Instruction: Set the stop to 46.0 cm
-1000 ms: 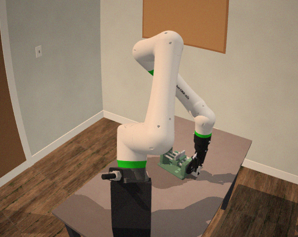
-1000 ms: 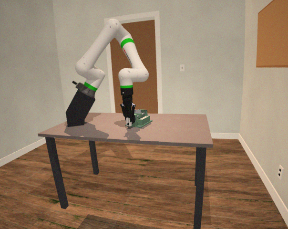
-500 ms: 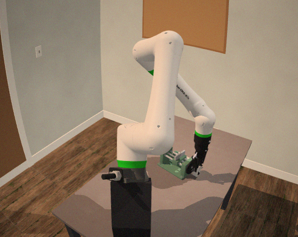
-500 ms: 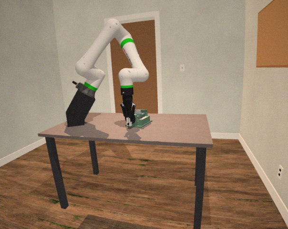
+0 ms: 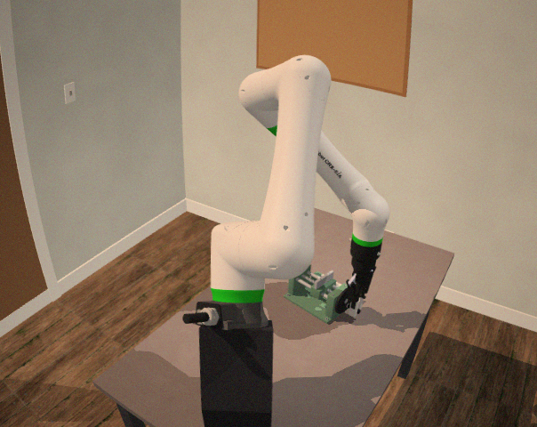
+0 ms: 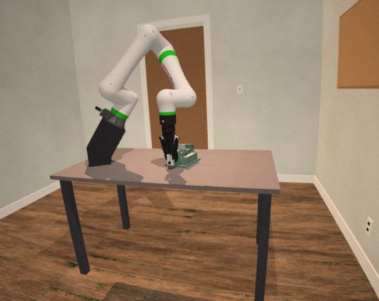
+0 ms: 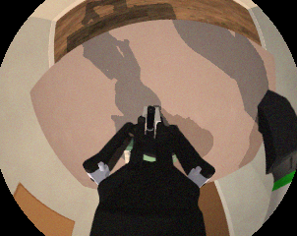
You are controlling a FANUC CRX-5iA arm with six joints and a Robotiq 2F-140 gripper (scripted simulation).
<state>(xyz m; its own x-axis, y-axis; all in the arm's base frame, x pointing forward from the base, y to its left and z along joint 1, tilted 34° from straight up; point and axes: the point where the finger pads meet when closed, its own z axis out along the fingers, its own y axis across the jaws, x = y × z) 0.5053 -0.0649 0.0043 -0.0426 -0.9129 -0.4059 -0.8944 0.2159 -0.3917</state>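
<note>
The black handwheel is 2 cm to the left of my hand and 1 cm below it. Also, from my hand: green stop fixture 13 cm to the left, 3 cm above.
</note>
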